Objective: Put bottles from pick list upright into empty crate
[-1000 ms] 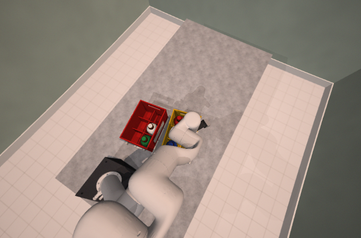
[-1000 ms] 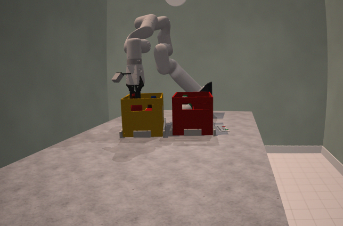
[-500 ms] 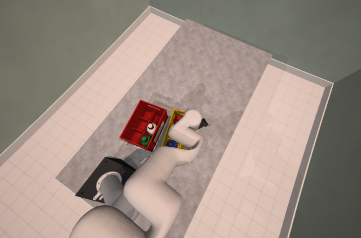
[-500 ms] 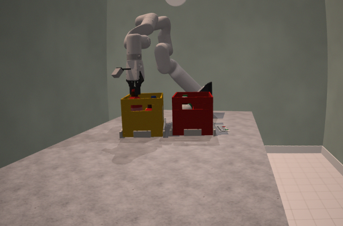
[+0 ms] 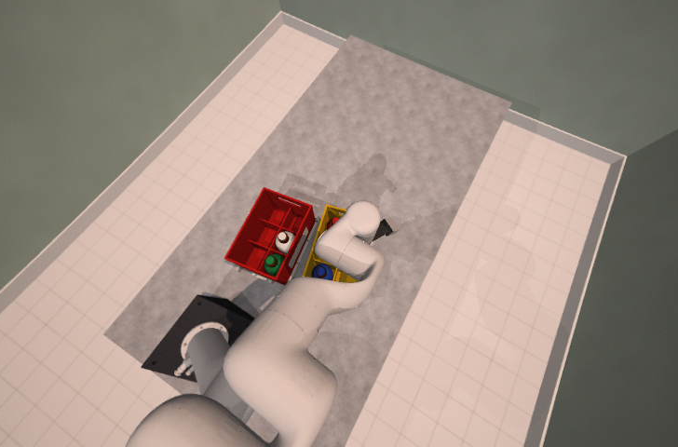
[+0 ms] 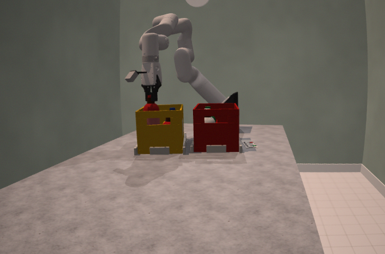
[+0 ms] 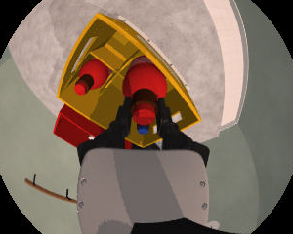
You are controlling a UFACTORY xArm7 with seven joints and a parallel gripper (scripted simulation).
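My gripper is now 14 cm above the yellow crate, 4 cm to the right of it and 2 cm past it. The rest, counted from my hand: blue bottle: 14 cm below, 11 cm behind, 5 cm to the left; green-labelled bottle: 20 cm to the left, 19 cm behind, 14 cm below; white bottle: 22 cm to the left, 14 cm below, 10 cm behind.
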